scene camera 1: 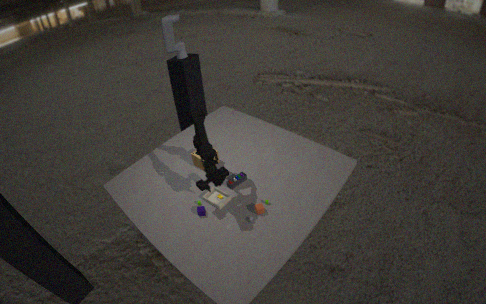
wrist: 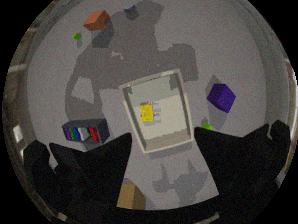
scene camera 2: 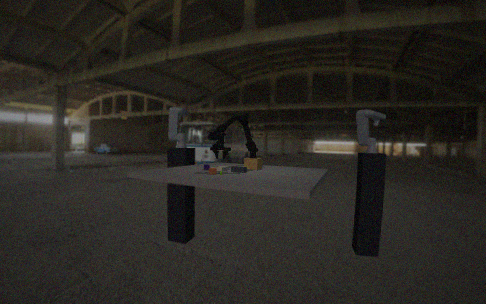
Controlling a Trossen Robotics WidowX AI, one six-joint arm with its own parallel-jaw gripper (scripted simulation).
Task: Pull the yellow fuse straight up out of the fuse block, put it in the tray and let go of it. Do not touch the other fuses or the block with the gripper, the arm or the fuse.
Labels:
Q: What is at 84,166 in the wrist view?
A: My gripper.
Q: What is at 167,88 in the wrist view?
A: A tray.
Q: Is my gripper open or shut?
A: Open.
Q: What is my gripper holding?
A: Nothing.

